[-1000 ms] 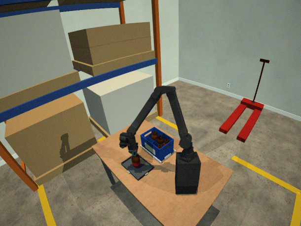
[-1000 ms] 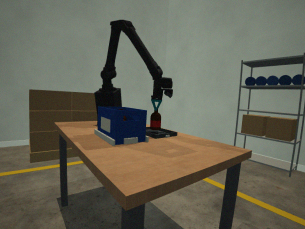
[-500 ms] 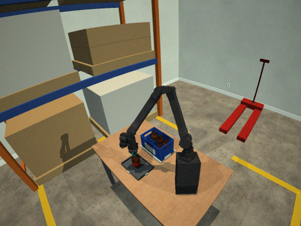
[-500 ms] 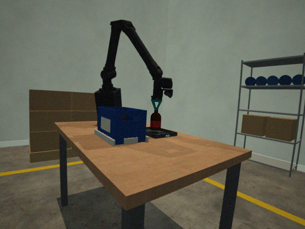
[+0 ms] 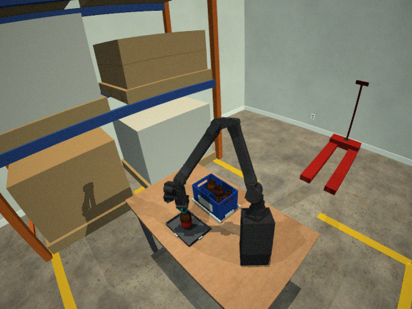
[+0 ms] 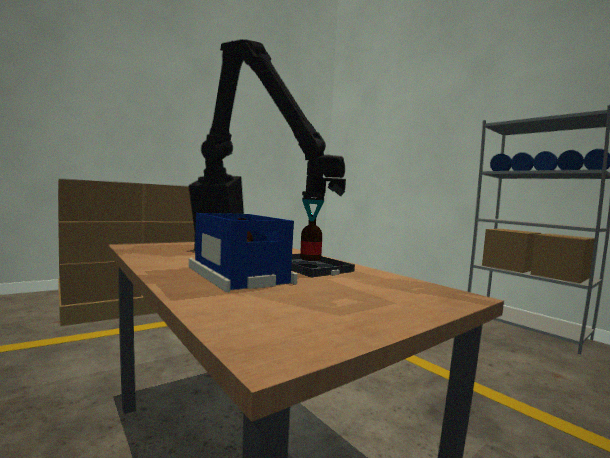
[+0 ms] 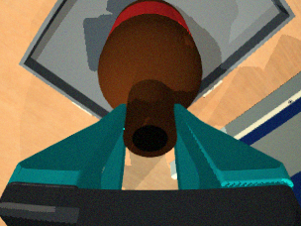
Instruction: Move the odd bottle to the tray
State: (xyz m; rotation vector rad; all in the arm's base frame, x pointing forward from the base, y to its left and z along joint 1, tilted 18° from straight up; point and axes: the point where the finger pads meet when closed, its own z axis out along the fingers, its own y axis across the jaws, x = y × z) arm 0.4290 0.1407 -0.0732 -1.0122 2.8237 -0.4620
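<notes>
My hand is 60 mm above the bottle. From my hand the other things lie so: crate (280 mm to the right, 90 mm below, 10 mm behind); dark tray (160 mm below).
</notes>
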